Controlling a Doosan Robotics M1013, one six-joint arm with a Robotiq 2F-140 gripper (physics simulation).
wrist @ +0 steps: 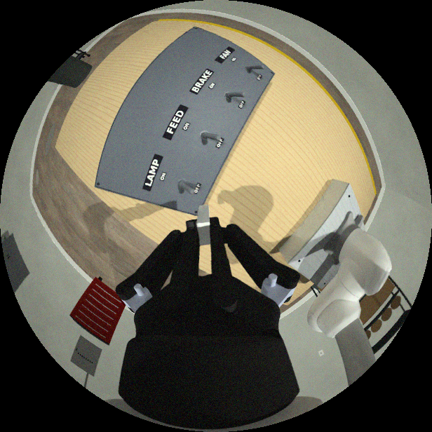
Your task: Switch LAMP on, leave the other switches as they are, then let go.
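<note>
The grey switch panel (145,110) lies across the upper middle of the wrist view, with four toggle levers beside the labels LAMP, FEED, BRAKE and FAN. The LAMP switch (187,186) is nearest to me, and its lever leans toward its OFF mark. The FEED switch (209,137), BRAKE switch (233,97) and FAN switch (254,70) lean the same way, toward their OFF sides. My gripper (204,213) is shut and empty. Its fingertips show at the panel's near corner, a little below the LAMP switch in the view and apart from it. Their height above the panel is hard to tell.
The panel rests on a light wooden table top (305,130). A pale box with a metal plate (310,240) stands at the right, beside the white robot arm (362,260). A red slatted object (98,310) and a small grey sign (86,355) are at lower left.
</note>
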